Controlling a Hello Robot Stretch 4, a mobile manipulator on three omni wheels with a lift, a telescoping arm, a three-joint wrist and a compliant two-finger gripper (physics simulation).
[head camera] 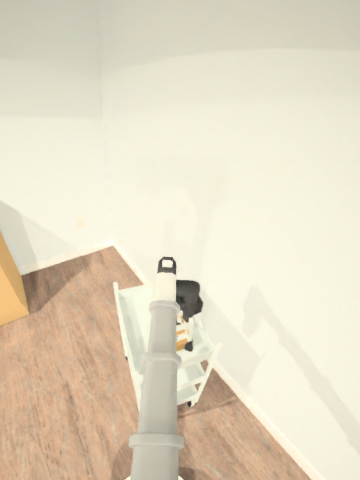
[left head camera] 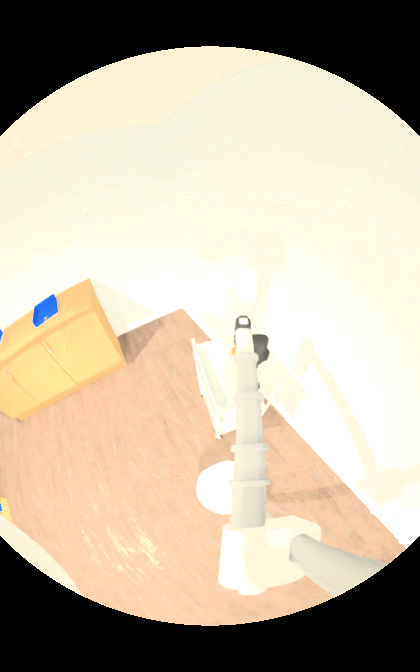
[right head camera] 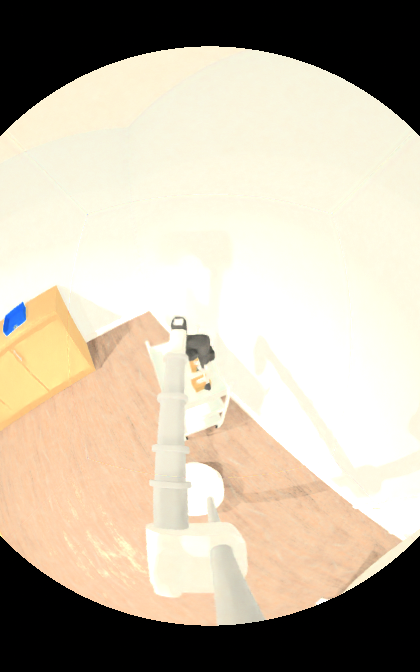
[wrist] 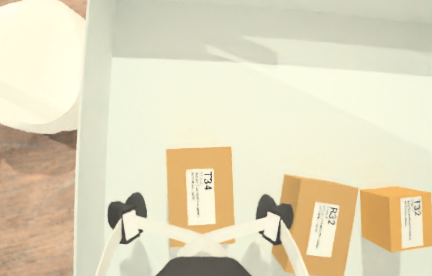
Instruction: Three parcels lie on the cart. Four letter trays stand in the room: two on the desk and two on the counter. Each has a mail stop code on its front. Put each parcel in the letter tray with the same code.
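Places are measured from the robot's base along level axes (x left, y ahead, z down), in centimetres.
Pixels of known places: gripper, fingertip midpoint: (head camera: 182,336) (wrist: 201,209).
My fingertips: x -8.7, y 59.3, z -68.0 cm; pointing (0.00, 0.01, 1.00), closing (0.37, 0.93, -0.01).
Note:
For each thing: its middle in the pictures, then the offset to it from my fingertips.
- T34 parcel at the middle of its body: (wrist: 200,192) (head camera: 179,340) dx +1.2, dy -0.6, dz +2.0 cm
- R32 parcel at the middle of its body: (wrist: 312,222) dx +2.6, dy +11.5, dz +2.0 cm
- T32 parcel at the middle of its body: (wrist: 394,216) dx +6.7, dy +20.4, dz +2.0 cm
The T34 parcel (wrist: 175,190), a flat-looking orange-brown box, lies on the white cart (head camera: 121,320) (left head camera: 200,370) (right head camera: 154,360) (wrist: 95,150). The R32 parcel (wrist: 345,220) lies right of it, slightly turned, and the T32 parcel (wrist: 377,215) is at the wrist view's right edge. My gripper (wrist: 201,209) is open and empty, with one fingertip on each side of T34 in the wrist view; the right fingertip overlaps R32's left edge there. Exact height is unclear. Blue letter trays show in the left head view, one whole tray (left head camera: 45,311) (right head camera: 15,319) and part of another (left head camera: 1,336); their codes are unreadable.
The wooden cabinet (head camera: 10,290) (left head camera: 80,345) (right head camera: 50,350) under the trays stands left of the cart. A bit of blue on wood (left head camera: 4,509) shows at the left head view's edge. A wall (head camera: 280,200) runs close behind the cart. My white round base (left head camera: 215,487) (right head camera: 205,490) is near the cart.

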